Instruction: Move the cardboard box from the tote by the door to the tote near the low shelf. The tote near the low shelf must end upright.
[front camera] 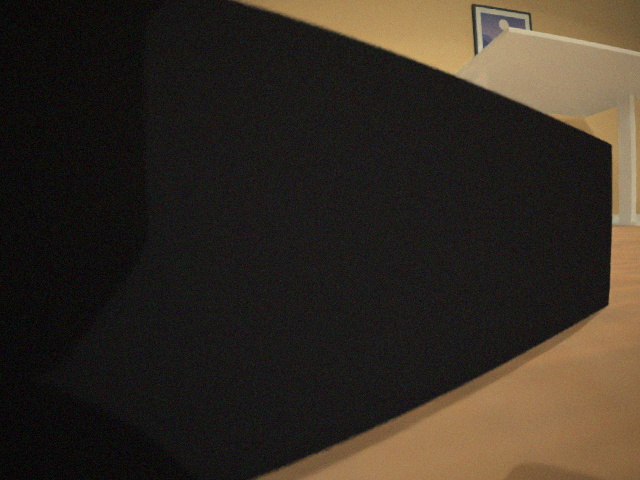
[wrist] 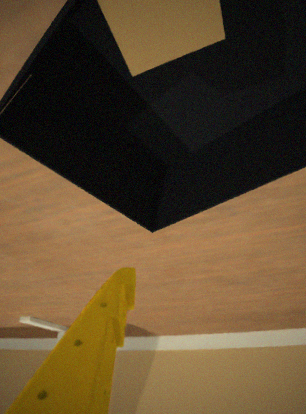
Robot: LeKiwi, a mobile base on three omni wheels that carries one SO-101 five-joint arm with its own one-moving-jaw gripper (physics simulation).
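A black tote stands upright on the floor, very close in the front view, where it fills most of the picture. In the wrist view its open top and inner walls show. The tan cardboard box lies inside the tote at the top of that view, partly cut off by the picture edge. My gripper is fully open: one yellow notched jaw shows, its tip apart from the tote and the box. The frames do not tell which of the two totes this is. The gripper does not show in the front view.
A white table with a leg stands behind the tote on the right. A framed picture hangs on the wall. In the wrist view, a white foot and the baseboard show beyond the wooden floor.
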